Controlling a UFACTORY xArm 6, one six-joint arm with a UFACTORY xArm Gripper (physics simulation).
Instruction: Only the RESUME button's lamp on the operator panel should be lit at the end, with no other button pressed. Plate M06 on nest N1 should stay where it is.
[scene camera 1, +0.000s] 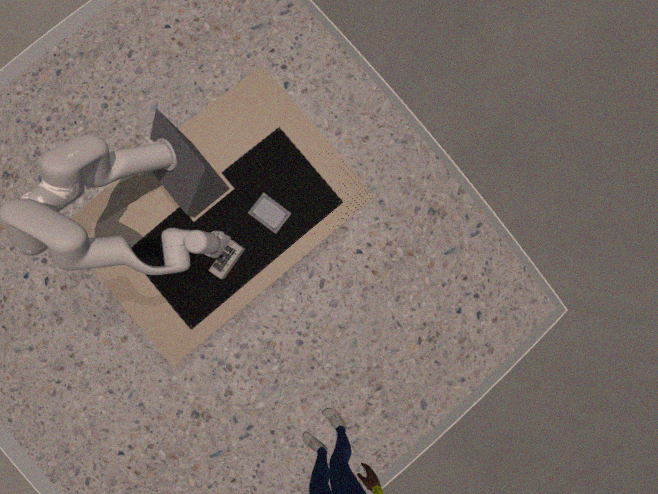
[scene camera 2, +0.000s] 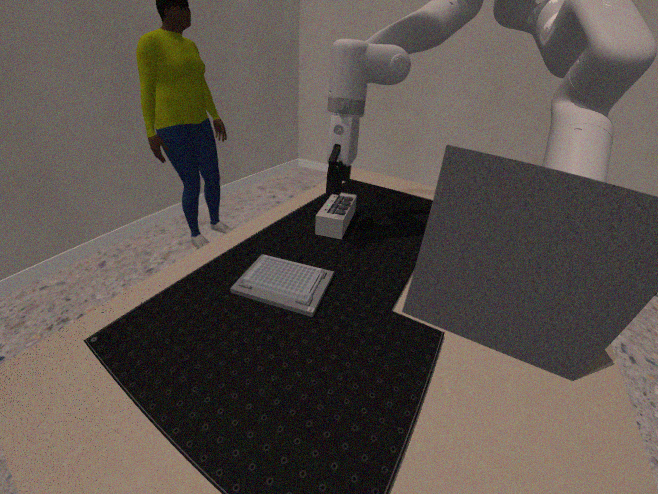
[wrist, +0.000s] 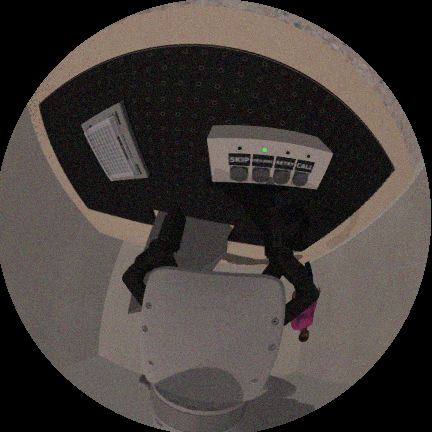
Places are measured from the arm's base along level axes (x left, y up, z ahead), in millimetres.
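Pixels of known places: gripper, fingertip midpoint: (scene camera 1: 226, 246) (scene camera 2: 338, 186) (wrist: 222, 211); arm's base at its link origin: (scene camera 1: 166, 154) (scene camera 2: 561, 225).
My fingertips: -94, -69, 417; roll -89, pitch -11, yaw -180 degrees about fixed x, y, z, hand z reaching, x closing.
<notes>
For each thing: its middle in the pictures, then the offset to it from my fingertips, as dx, dy, dz. Level surfaces: height alone.
- operator panel at the middle of its body: (wrist: 269, 154) (scene camera 2: 337, 213) (scene camera 1: 227, 259) -58, -97, +22
- RESUME lamp at the middle of its body: (wrist: 264, 149) -39, -71, +40
- RESUME button at the middle of its body: (wrist: 260, 174) -46, -73, +2
- light gridded plate M06 at the middle of its body: (scene camera 2: 283, 276) (wrist: 109, 151) (scene camera 1: 269, 212) +225, -106, +1
- nest N1 at the middle of its body: (scene camera 2: 283, 280) (wrist: 112, 148) (scene camera 1: 269, 213) +225, -116, +1
- black perforated mat at its surface level: dy -124
The operator panel (scene camera 1: 218, 271) (scene camera 2: 330, 227) (wrist: 218, 152) is a pale box with four round buttons. In the wrist view the RESUME lamp (wrist: 264, 150) is lit green above the RESUME button (wrist: 260, 174); the SKIP, RETRY and CALL lamps are dark. The light gridded plate M06 (scene camera 1: 270, 211) (scene camera 2: 284, 275) (wrist: 104, 150) sits on nest N1 (scene camera 2: 271, 303) (wrist: 134, 157), away from the panel; no label is readable on either. My gripper (scene camera 2: 338, 187) (wrist: 222, 211) is open and empty, above the panel, its fingers apart from the buttons. The arm partly hides the panel in scene camera 1.
A large grey slanted board (scene camera 1: 191, 172) (scene camera 2: 526, 255) stands by the arm's base, beside the black perforated mat (scene camera 1: 287, 159) (scene camera 2: 297, 382) (wrist: 175, 80). A person in yellow (scene camera 2: 175, 74) stands beyond the table edge. Another person, in pink (wrist: 303, 317), shows in the wrist view.
</notes>
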